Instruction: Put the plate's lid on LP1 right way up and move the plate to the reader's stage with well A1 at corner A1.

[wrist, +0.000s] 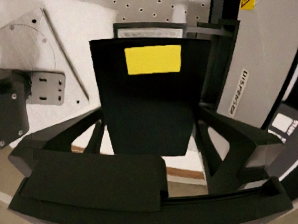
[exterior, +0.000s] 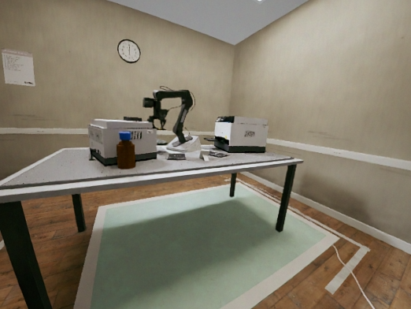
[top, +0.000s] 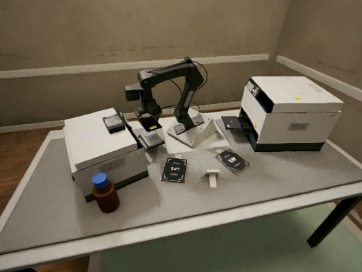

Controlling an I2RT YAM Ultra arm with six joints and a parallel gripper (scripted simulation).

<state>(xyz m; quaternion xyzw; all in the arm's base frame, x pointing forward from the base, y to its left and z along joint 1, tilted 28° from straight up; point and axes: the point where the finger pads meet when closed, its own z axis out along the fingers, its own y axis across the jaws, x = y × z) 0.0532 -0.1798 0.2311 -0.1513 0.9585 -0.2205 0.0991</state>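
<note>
Right now my hand is 21 cm short of the LP1 pad, 18 cm above it and 8 cm to the right of it. The rest, counted from my hand: lid: right at my hand; clear well plate: 10 cm below; brown capped bottle: 32 cm ahead, 25 cm to the right, 7 cm below.
</note>
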